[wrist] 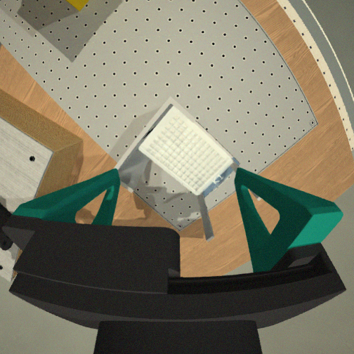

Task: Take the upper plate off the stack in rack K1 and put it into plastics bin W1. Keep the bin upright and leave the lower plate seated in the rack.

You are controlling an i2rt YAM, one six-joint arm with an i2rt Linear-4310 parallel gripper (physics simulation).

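The upper plate (186,154), white with a grid of small wells, lies in rack K1 (205,222), a light grey holder with thin rails and posts, at the centre of the wrist view. It is turned diagonally to my fingers. A blue and white label shows at its lower right side. The lower plate is hidden or cannot be told apart beneath it. My gripper (176,174) is open and empty, its green fingertips on the left and right of the plate in the view, apart from it. A yellow corner (78,4) at the top left may be bin W1.
A grey perforated board (210,95) lies under the rack on the wooden table (300,165). A wood-sided block (65,150) with a pale top stands at the left. A cream perforated strip (325,65) curves along the right edge.
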